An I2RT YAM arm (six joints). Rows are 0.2 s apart.
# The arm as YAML. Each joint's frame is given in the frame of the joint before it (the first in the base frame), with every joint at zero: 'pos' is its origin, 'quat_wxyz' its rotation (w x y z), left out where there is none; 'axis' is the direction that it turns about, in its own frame. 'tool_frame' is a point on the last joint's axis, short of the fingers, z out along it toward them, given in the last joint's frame.
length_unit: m
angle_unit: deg
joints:
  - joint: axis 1
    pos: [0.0, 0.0, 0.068]
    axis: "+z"
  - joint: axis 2
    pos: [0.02, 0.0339, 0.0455]
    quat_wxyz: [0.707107, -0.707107, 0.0, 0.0]
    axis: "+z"
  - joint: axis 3
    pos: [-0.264, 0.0, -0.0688]
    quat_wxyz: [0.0, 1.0, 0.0, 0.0]
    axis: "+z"
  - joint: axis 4
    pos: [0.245, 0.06, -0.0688]
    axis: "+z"
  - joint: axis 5
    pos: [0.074, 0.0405, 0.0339]
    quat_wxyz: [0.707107, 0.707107, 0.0, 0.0]
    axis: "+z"
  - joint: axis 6
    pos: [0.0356, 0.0, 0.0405]
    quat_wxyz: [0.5, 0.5, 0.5, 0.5]
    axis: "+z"
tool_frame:
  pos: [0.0, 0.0, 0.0]
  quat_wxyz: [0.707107, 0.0, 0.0, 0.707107]
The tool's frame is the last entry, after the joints.
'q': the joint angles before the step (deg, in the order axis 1, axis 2, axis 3, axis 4, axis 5, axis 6). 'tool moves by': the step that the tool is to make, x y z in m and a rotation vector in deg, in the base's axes. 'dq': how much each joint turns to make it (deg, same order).
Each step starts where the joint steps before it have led.
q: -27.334 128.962 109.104 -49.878 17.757 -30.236
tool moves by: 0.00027 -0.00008 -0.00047 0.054 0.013 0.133
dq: 0.000 0.083 0.034 0.048 -0.085 -0.115
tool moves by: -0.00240 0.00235 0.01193 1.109 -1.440 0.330
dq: 0.000 -1.448 0.289 -1.049 -1.657 0.283
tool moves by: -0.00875 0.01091 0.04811 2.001 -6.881 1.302
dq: 0.340 -5.872 0.868 -1.788 -4.897 1.103
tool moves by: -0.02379 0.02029 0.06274 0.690 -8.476 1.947
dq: 0.604 -9.315 -0.859 -1.346 -4.510 1.017
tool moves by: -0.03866 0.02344 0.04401 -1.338 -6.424 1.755
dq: 0.373 -11.292 -6.166 1.244 -2.136 -0.150
